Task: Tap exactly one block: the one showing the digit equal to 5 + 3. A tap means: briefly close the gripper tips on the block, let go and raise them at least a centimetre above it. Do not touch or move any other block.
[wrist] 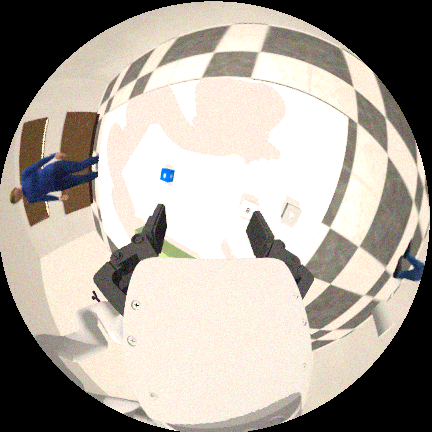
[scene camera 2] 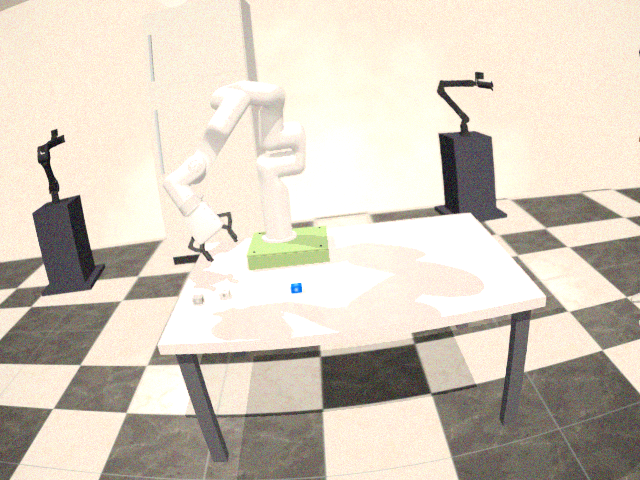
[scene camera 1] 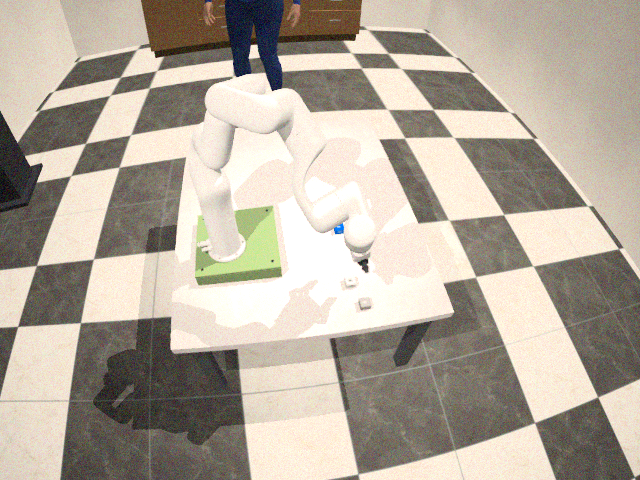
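A white block (scene camera 1: 351, 282) (scene camera 2: 225, 295) (wrist: 248, 209) lies on the table; its top bears a small dark digit that looks like an 8 in the wrist view. A grey block (scene camera 1: 364, 303) (scene camera 2: 197, 299) (wrist: 290, 212) with a pale triangle-like mark lies beside it, nearer the table's edge. A blue block (scene camera 1: 338, 228) (scene camera 2: 296, 287) (wrist: 167, 175) with pale marks lies farther off. My gripper (scene camera 1: 364, 265) (scene camera 2: 223, 250) (wrist: 208, 217) is open and empty, above the table and clear of all the blocks. In the wrist view the white block shows near the right fingertip.
The arm's green base (scene camera 1: 258, 242) (scene camera 2: 289, 258) stands on the white table (scene camera 1: 248, 330) (scene camera 2: 361, 335). A person (scene camera 1: 254, 31) (wrist: 50, 177) stands beyond the table. Two dark pedestals with small black arms, a left one (scene camera 2: 64, 242) and a right one (scene camera 2: 467, 170), stand behind it.
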